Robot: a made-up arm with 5 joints. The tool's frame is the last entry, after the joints.
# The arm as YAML. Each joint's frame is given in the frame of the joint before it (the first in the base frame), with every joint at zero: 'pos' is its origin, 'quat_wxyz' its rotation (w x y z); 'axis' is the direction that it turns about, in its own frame. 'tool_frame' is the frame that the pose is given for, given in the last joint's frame.
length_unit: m
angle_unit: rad
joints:
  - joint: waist
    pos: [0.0, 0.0, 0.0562]
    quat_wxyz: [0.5, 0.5, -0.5, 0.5]
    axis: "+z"
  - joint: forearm
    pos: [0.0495, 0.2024, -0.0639]
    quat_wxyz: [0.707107, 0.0, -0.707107, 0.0]
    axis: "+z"
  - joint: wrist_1
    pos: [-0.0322, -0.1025, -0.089]
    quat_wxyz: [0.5, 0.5, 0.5, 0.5]
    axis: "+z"
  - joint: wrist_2
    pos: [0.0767, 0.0, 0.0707]
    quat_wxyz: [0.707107, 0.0, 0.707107, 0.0]
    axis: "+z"
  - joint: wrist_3
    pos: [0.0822, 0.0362, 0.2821]
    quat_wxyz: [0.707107, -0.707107, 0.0, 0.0]
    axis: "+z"
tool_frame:
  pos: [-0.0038, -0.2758, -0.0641]
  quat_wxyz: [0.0, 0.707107, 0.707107, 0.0]
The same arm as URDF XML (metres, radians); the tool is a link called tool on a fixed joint. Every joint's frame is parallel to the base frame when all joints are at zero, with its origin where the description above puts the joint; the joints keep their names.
<robot name="arm">
  <link name="base"/>
  <link name="link1"/>
  <link name="link2"/>
  <link name="link3"/>
  <link name="link4"/>
  <link name="link5"/>
  <link name="tool"/>
  <joint name="waist" type="continuous">
    <parent link="base"/>
    <child link="link1"/>
    <origin xyz="0 0 0.0562"/>
    <axis xyz="0 -1 0"/>
  </joint>
  <joint name="forearm" type="continuous">
    <parent link="link1"/>
    <child link="link2"/>
    <origin xyz="-0.2024 0.0639 0.0495"/>
    <axis xyz="0 0 -1"/>
  </joint>
  <joint name="wrist_1" type="continuous">
    <parent link="link2"/>
    <child link="link3"/>
    <origin xyz="0.1025 0.0322 0.089"/>
    <axis xyz="0 -1 0"/>
  </joint>
  <joint name="wrist_2" type="continuous">
    <parent link="link3"/>
    <child link="link4"/>
    <origin xyz="-0.0767 -0.0707 0"/>
    <axis xyz="-1 0 0"/>
  </joint>
  <joint name="wrist_3" type="continuous">
    <parent link="link4"/>
    <child link="link5"/>
    <origin xyz="-0.2821 0.0822 -0.0362"/>
    <axis xyz="0 0 -1"/>
  </joint>
  <joint name="tool_fixed" type="fixed">
    <parent link="link5"/>
    <child link="tool"/>
    <origin xyz="-0.2758 -0.0038 0.0641"/>
  </joint>
</robot>

